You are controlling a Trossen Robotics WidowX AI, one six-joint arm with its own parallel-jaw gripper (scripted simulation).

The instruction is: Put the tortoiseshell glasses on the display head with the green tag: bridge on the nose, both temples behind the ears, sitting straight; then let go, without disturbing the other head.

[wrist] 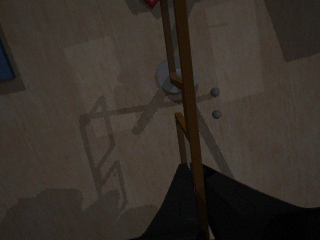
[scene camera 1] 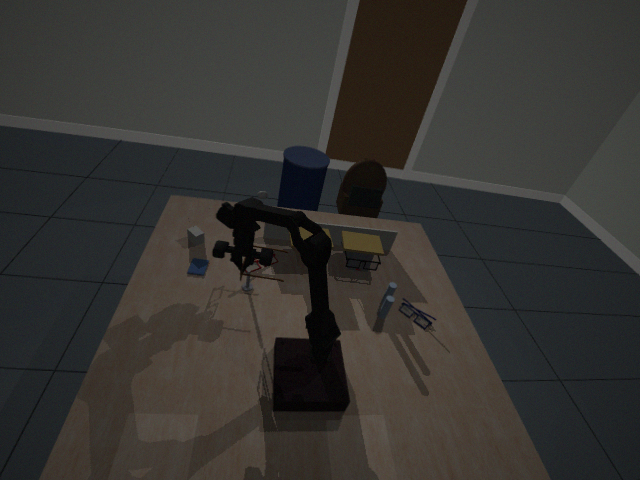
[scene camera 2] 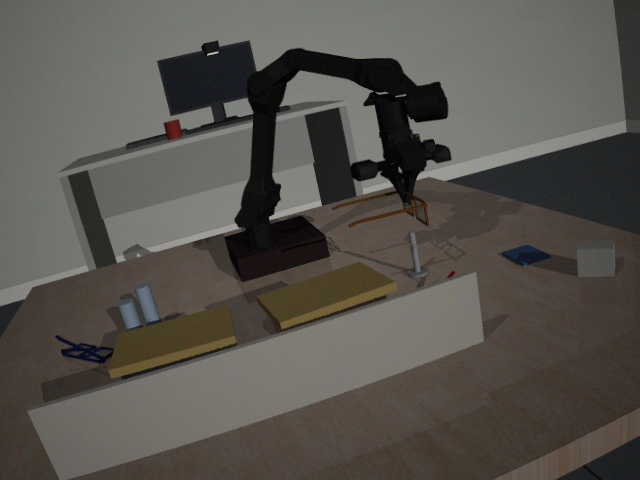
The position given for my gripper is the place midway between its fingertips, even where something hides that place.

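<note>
My gripper (scene camera 1: 242, 271), (scene camera 2: 407, 205), (wrist: 188, 170). Panel (scene camera 1: 387, 237), (scene camera 2: 113, 424).
</note>
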